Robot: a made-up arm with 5 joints. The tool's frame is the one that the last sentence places.
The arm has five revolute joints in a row. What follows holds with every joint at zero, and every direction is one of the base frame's.
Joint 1 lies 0.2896 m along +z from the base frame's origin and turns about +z.
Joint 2 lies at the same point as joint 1 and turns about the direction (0, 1, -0.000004).
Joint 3 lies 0.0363 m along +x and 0.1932 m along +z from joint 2 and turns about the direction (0, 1, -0.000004).
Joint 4 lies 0.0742 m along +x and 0.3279 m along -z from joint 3 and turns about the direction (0, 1, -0.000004).
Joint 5 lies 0.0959 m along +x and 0.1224 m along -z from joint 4 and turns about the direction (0, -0.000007, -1).
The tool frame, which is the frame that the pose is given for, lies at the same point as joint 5; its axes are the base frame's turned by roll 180, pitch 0 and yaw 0 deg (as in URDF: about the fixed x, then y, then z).
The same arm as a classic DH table. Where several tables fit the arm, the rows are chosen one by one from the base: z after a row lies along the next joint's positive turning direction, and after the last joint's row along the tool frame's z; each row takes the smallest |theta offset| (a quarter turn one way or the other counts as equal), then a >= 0, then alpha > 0; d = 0 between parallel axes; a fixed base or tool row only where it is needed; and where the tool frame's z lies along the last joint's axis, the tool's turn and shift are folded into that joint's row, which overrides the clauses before.
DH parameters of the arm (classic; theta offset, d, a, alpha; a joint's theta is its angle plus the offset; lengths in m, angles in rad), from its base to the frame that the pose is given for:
joint 1: 0 0.2896 0 -1.5708
joint 2: -1.3851 0 0.1966 0
joint 3: -0.4083 0 -0.3362 0
joint 4: -1.3483 0 -0.0959 1.5708
joint 5: 3.1416 0.1224 0 0

